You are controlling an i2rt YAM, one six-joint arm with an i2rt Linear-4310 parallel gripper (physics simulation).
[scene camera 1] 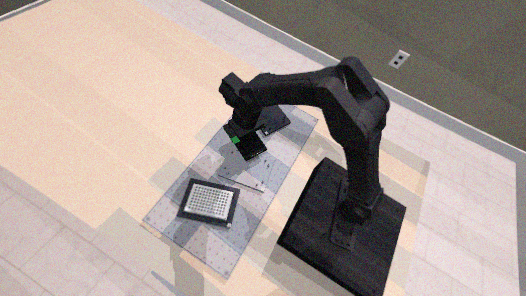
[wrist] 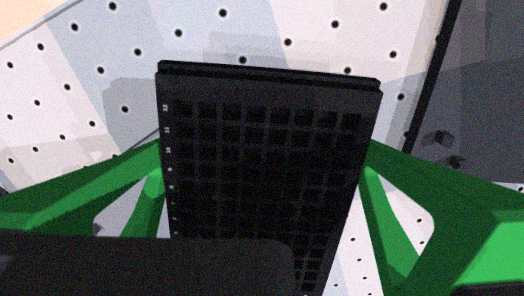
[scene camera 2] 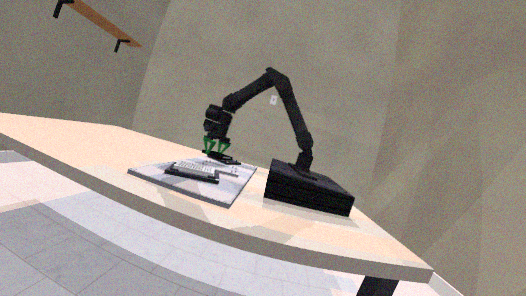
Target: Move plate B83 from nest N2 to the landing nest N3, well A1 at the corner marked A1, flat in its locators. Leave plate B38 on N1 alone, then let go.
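Black plate B83 [scene camera 1: 253,148] [scene camera 2: 216,154] [wrist: 270,150] is gripped across its width by the green fingers of my gripper [scene camera 2: 214,152] [wrist: 262,148]. It looks roughly level, a little above the board, with its A1 end hidden in the wrist view. The clear nest [scene camera 1: 241,183], which I take for N3, has locator pins and a white corner tag. The held plate overlaps its far side in scene camera 1. White plate B38 [scene camera 1: 208,201] [scene camera 2: 192,167] sits in black nest N1 [scene camera 1: 235,199]. The dark nest [scene camera 1: 275,120] [wrist: 490,100], apparently N2, shows no plate. Nest names are unreadable.
The perforated board [scene camera 1: 225,260] [scene camera 2: 220,196] carries the nests on the wooden table [scene camera 1: 75,100]. The arm's black base block [scene camera 1: 305,230] [scene camera 2: 310,192] stands right of the board. The dark nest lies close beside the held plate.
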